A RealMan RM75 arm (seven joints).
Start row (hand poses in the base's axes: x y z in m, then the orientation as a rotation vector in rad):
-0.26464 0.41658 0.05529 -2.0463 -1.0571 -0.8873
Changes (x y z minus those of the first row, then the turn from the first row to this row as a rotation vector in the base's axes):
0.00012 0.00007 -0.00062 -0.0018 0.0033 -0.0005
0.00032 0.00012 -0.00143 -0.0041 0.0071 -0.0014
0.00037 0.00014 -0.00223 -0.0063 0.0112 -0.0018
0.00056 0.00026 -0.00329 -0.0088 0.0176 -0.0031
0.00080 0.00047 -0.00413 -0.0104 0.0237 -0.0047
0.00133 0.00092 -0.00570 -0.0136 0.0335 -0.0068
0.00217 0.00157 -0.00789 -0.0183 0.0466 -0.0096
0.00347 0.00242 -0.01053 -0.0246 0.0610 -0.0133
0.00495 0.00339 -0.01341 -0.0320 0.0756 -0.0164
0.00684 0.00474 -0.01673 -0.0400 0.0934 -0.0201
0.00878 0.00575 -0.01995 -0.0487 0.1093 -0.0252
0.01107 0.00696 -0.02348 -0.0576 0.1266 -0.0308
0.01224 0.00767 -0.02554 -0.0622 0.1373 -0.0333
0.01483 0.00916 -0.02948 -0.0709 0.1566 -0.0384
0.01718 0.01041 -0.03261 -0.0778 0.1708 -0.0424
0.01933 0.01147 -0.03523 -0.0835 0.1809 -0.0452
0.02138 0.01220 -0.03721 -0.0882 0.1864 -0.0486
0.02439 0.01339 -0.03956 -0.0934 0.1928 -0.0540
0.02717 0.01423 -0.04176 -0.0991 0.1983 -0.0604
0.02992 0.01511 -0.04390 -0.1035 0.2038 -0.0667
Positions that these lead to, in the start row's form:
-0.26452 0.41665 0.05467 -2.0489 -1.0560 -0.8832
-0.26432 0.41670 0.05386 -2.0524 -1.0546 -0.8786
-0.26427 0.41672 0.05306 -2.0554 -1.0535 -0.8735
-0.26408 0.41684 0.05200 -2.0599 -1.0504 -0.8661
-0.26384 0.41705 0.05116 -2.0637 -1.0466 -0.8596
-0.26331 0.41750 0.04959 -2.0700 -1.0414 -0.8485
-0.26247 0.41815 0.04740 -2.0788 -1.0347 -0.8336
-0.26117 0.41900 0.04476 -2.0896 -1.0273 -0.8170
-0.25969 0.41997 0.04188 -2.1008 -1.0211 -0.7995
-0.25780 0.42132 0.03856 -2.1135 -1.0128 -0.7784
-0.25586 0.42233 0.03534 -2.1272 -1.0047 -0.7597
-0.25357 0.42354 0.03181 -2.1415 -0.9953 -0.7396
-0.25240 0.42425 0.02975 -2.1489 -0.9898 -0.7270
-0.24981 0.42574 0.02581 -2.1627 -0.9795 -0.7043
-0.24746 0.42699 0.02268 -2.1733 -0.9719 -0.6875
-0.24531 0.42805 0.02006 -2.1814 -0.9670 -0.6752
-0.24326 0.42878 0.01808 -2.1884 -0.9635 -0.6686
-0.24025 0.42997 0.01573 -2.1973 -0.9578 -0.6619
-0.23747 0.43081 0.01353 -2.2071 -0.9520 -0.6563
-0.23472 0.43169 0.01139 -2.2158 -0.9455 -0.6513

